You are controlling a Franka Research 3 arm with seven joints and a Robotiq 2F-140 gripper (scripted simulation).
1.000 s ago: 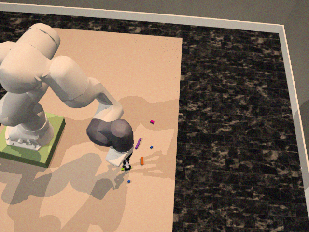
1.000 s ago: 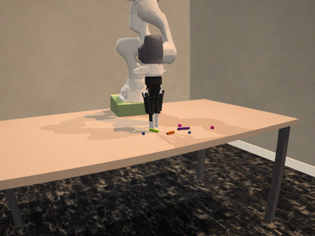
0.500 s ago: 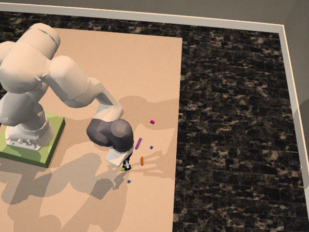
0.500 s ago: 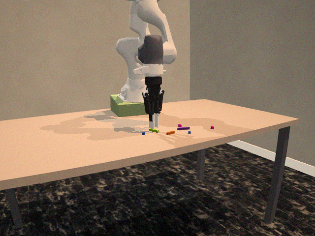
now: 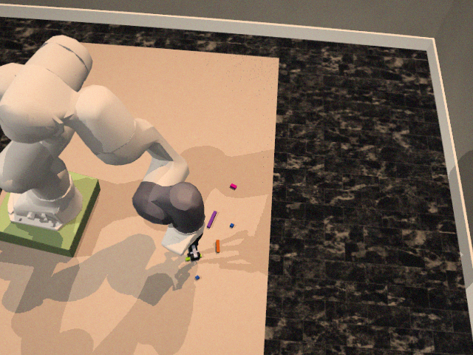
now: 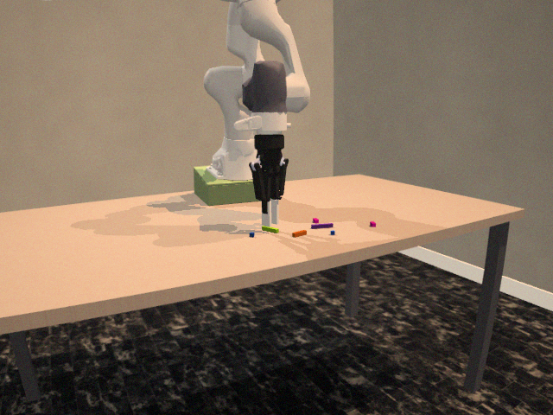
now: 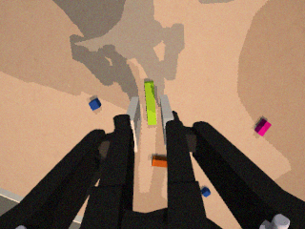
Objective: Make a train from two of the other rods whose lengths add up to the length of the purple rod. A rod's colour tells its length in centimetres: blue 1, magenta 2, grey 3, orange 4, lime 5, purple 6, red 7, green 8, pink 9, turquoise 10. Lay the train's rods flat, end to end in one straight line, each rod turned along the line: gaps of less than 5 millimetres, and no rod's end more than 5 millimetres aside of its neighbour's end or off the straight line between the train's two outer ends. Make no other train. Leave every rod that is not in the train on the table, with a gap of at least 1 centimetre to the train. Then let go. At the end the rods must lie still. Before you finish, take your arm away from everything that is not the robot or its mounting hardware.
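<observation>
My gripper is now 5 cm above the lime rod. From my hand the other things lie so: orange rod 8 cm ahead, 4 cm to the left, 5 cm below; purple rod 6 cm ahead, 13 cm to the left, 5 cm below.
</observation>
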